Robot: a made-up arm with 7 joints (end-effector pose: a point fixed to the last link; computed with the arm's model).
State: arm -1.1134 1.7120 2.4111 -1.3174 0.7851 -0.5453 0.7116
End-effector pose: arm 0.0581 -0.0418 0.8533 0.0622 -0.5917 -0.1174 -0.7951
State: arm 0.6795 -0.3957 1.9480 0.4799 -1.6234 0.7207 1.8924
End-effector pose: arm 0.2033 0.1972 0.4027 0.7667 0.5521 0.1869 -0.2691
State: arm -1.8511 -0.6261 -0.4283 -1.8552 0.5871 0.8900 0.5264
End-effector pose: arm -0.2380 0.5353 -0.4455 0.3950 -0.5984 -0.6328 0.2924
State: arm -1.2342 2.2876 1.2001 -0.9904 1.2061 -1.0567 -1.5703
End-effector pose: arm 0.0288 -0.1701 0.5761 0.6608 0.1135 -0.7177 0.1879
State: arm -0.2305 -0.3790 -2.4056 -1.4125 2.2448 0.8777 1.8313
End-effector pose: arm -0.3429 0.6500 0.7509 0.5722 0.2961 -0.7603 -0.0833
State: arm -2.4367 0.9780 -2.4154 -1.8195 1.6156 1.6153 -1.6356
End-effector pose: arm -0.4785 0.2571 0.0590 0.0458 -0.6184 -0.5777 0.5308
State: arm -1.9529 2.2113 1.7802 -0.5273 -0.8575 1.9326 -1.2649
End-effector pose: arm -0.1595 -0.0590 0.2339 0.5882 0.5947 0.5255 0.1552
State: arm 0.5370 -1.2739 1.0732 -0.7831 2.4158 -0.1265 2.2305
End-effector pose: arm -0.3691 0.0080 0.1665 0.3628 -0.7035 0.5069 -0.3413
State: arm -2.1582 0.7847 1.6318 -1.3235 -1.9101 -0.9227 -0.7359
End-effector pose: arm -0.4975 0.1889 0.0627 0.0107 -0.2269 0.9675 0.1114
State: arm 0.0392 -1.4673 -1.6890 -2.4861 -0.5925 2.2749 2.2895
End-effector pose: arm 0.0241 0.0079 0.4568 0.2144 -0.5897 -0.4654 -0.6243
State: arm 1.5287 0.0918 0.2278 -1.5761 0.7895 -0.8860 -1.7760
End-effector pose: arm 0.1680 0.6663 0.1589 0.4244 0.4146 -0.1786 0.7849
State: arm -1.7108 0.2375 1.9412 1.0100 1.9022 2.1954 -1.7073
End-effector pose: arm 0.0100 0.0108 -0.0116 0.4218 0.3335 -0.8056 -0.2486
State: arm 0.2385 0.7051 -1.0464 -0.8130 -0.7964 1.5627 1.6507
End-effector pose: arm 0.0956 0.2105 0.5814 0.2933 0.6382 -0.6830 0.2007
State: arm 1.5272 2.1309 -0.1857 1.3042 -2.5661 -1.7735 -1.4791
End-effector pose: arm 0.3922 -0.3124 0.3129 0.7224 0.0769 -0.3726 -0.5774
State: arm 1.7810 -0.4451 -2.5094 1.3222 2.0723 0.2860 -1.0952
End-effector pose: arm 0.6468 0.0238 -0.0307 0.7411 0.3340 0.5382 0.2225
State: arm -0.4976 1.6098 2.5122 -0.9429 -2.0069 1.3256 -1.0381
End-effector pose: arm 0.0615 0.1541 0.4205 0.1601 0.5830 0.5667 -0.5598
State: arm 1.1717 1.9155 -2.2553 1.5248 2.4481 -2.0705 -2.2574
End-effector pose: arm 0.7345 0.1361 0.4608 0.5215 -0.6712 -0.4846 0.2065
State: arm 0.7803 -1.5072 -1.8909 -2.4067 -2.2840 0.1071 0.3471
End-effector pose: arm 0.2996 0.1633 0.3989 0.7238 -0.4294 0.2781 -0.4629
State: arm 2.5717 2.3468 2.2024 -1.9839 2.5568 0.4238 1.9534
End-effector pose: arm -0.1048 -0.0235 -0.5894 0.5478 -0.2296 -0.3958 0.7004
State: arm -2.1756 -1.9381 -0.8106 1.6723 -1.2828 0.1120 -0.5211
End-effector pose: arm -0.5245 0.1654 -0.2348 0.0522 0.3422 -0.9374 0.0377
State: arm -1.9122 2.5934 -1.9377 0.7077 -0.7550 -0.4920 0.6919
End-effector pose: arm -0.6392 0.1609 0.2573 0.1594 0.3330 0.3217 0.8719
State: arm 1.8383 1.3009 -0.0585 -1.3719 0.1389 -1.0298 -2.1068
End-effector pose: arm 0.1434 0.1679 -0.5885 0.5894 -0.1949 0.0843 0.7794
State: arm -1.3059 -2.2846 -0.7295 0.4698 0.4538 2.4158 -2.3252
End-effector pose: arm -0.6979 0.1180 -0.0662 0.4895 -0.7325 0.0144 -0.4729
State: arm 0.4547 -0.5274 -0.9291 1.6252 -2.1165 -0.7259 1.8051
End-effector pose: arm 0.1718 0.4134 0.6024 0.7630 0.0537 -0.6097 0.2080
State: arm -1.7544 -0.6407 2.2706 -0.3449 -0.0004 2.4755 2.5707
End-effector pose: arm -0.0941 0.4832 -0.0471 0.4275 0.2150 -0.8701 -0.1180
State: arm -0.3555 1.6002 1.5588 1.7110 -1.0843 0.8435 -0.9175
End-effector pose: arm -0.2438 -0.0960 0.2839 0.1161 0.4957 -0.6957 0.5067
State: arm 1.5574 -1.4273 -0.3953 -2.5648 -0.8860 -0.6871 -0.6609
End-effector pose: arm 0.3939 -0.1421 0.2682 0.2069 -0.7674 0.6016 -0.0801
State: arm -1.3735 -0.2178 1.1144 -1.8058 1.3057 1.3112 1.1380
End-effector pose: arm -0.4040 0.7525 0.0242 0.9609 -0.2202 -0.0028 0.1677
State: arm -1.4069 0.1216 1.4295 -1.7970 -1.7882 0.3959 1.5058
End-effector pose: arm -0.1996 0.0781 0.2107 0.1699 -0.8306 0.0253 -0.5298
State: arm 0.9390 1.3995 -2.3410 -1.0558 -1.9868 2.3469 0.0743
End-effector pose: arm 0.4547 0.0546 0.2926 0.8430 0.3943 -0.3189 0.1792
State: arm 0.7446 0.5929 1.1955 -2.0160 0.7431 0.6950 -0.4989
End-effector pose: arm 0.4607 0.5626 0.3537 0.5877 0.1902 0.5700 0.5419
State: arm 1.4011 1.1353 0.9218 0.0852 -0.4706 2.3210 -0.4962
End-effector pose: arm 0.1901 -0.1325 -0.0615 0.4224 0.6455 -0.1668 0.6141
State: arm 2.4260 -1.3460 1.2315 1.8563 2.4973 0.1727 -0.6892
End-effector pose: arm 0.0656 -0.0608 0.0502 0.7906 0.3659 -0.4909 0.0083
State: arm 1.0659 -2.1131 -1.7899 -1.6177 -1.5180 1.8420 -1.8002
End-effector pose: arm 0.1612 0.0531 0.6287 0.5923 0.7570 -0.1581 0.2260
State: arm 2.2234 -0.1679 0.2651 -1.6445 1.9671 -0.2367 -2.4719
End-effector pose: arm 0.0185 0.4502 0.1242 0.0727 0.5314 -0.5221 0.6631
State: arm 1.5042 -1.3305 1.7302 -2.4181 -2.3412 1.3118 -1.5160
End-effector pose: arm 0.3735 0.1445 0.4106 0.2478 -0.1545 -0.9394 -0.1795
